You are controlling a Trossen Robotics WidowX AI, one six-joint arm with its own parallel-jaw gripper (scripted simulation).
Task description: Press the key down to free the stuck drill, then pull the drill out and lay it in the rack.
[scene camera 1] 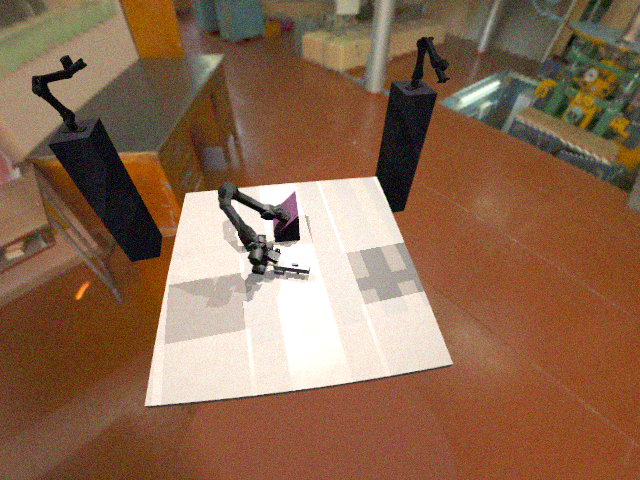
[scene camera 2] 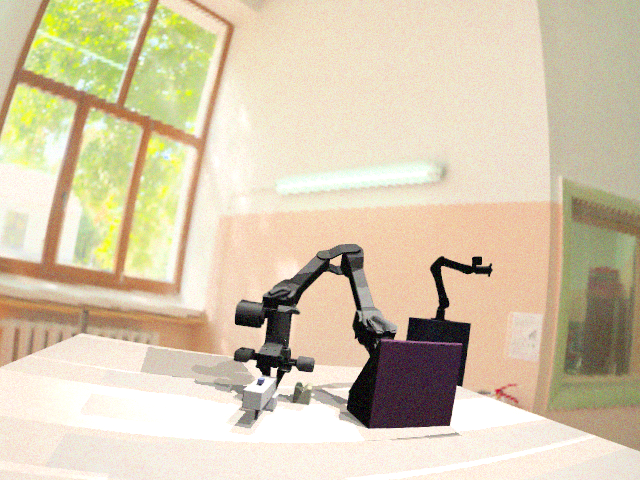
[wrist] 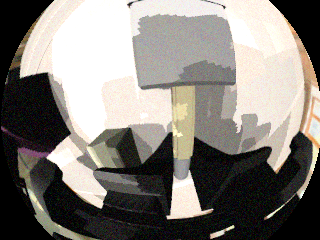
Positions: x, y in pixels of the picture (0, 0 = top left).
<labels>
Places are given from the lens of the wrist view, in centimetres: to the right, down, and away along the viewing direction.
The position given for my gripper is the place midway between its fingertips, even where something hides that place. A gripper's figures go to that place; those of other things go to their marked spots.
my gripper [wrist: 176, 135]: 2, 2, 10
pale yellow drill [wrist: 183, 98]: 1, -1, 4
olive rack [wrist: 114, 148]: -4, 3, 7
The marked spots on the olive rack and the pale yellow drill are 7 cm apart.
</labels>
